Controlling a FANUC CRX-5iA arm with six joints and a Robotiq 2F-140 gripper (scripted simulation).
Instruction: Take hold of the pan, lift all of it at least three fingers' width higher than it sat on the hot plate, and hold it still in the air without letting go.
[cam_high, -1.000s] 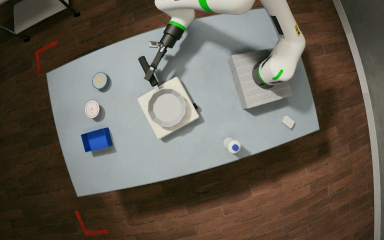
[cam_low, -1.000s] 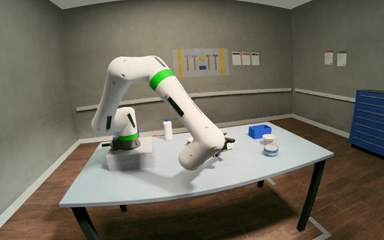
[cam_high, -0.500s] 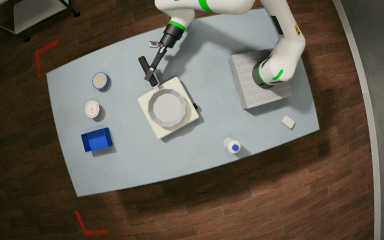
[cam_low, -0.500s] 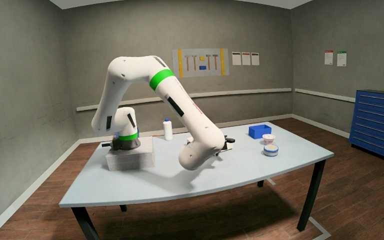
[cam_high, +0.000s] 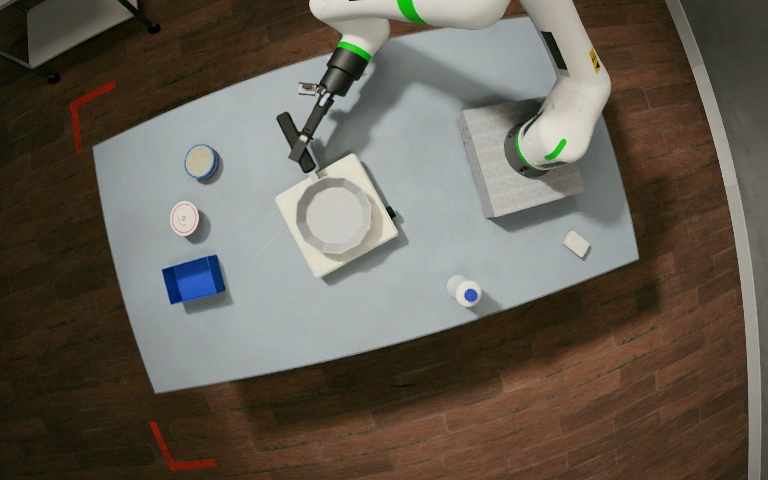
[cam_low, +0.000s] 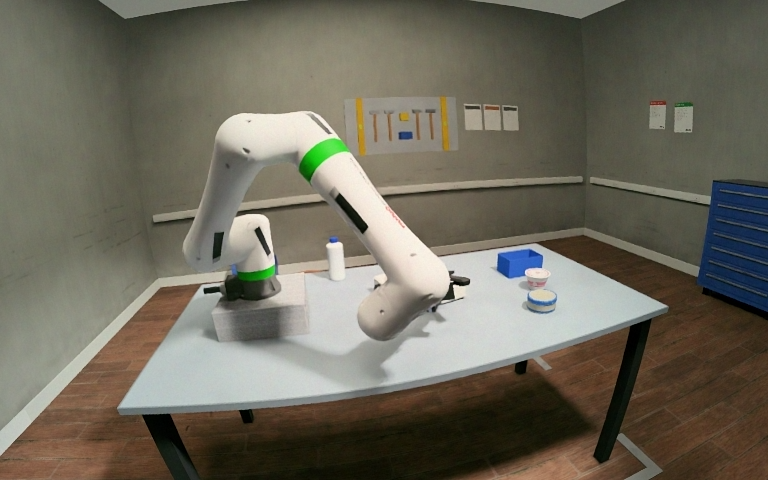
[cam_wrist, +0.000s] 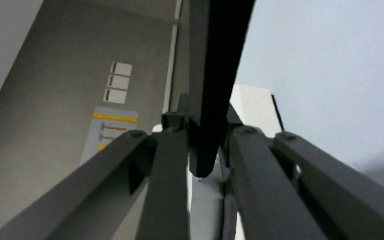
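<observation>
The grey pan lies 120 mm to the left of my hand, 20 mm below it and 20 mm behind it. From my hand the other things lie so: white hot plate: 180 mm to the left, 90 mm below, 50 mm behind; then blue bin: 420 mm ahead, 220 mm to the left, 100 mm below; then white bottle: 460 mm to the left, 280 mm behind, 40 mm below.
</observation>
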